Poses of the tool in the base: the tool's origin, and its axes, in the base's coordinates. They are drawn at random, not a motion.
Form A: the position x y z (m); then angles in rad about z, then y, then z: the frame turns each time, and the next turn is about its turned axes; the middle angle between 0 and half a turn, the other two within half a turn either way.
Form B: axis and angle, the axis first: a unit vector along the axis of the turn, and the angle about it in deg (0 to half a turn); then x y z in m. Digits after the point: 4 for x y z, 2 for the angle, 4 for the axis.
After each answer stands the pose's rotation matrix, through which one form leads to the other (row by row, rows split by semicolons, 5 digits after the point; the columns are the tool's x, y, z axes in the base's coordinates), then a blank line. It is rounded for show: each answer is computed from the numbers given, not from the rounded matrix.
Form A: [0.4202 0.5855 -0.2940 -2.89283 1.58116 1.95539]
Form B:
[0.6002 -0.6878 -0.4082 102.26 0.4202 0.5855 -0.2940]
0.22445 -0.10168 -0.96917; -0.89937 0.36127 -0.24619; 0.37516 0.92690 -0.01036

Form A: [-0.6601 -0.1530 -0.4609 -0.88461 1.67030 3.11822]
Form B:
[0.7049 -0.3238 0.6310 145.77 -0.6601 -0.1530 -0.4609]
0.08100 -0.77199 0.63046; -0.06203 -0.63521 -0.76984; 0.99478 0.02325 -0.09934

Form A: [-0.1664 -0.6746 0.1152 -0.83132 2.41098 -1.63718]
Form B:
[-0.3688 0.8653 -0.3396 166.45 -0.1664 -0.6746 0.1152]
-0.70390 -0.54980 0.44971; -0.70892 0.50433 -0.49303; 0.04427 -0.66586 -0.74477

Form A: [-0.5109 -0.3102 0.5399 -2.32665 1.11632 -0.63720]
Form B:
[0.3972 0.3526 -0.8473 171.36 -0.5109 -0.3102 0.5399]
-0.67496 0.40574 -0.61628; 0.15132 -0.74137 -0.65382; -0.72218 -0.53455 0.43899

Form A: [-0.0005 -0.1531 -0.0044 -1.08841 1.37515 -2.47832]
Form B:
[0.4119 -0.4941 0.7656 161.23 -0.0005 -0.1531 -0.0044]
-0.61650 -0.64254 0.45504; -0.14992 -0.47157 -0.86899; 0.77295 -0.60395 0.19440

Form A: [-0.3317 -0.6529 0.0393 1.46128 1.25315 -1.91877]
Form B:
[-0.9475 -0.1135 -0.2989 75.83 -0.3317 -0.6529 0.0393]
0.92279 0.37104 0.10383; -0.20861 0.25458 0.94428; 0.32393 -0.89304 0.31233

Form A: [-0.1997 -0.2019 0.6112 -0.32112 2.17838 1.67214]
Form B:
[0.7981 0.5163 0.3106 137.62 -0.1997 -0.2019 0.6112]
0.36881 0.50699 0.77906; 0.92578 -0.27526 -0.25914; 0.08306 0.81682 -0.57089

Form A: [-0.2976 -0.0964 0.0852 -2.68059 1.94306 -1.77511]
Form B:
[-0.3848 -0.7910 0.4757 139.70 -0.2976 -0.0964 0.0852]
-0.50169 0.22872 -0.83426; 0.84415 0.34015 -0.41438; 0.18900 -0.91213 -0.36372

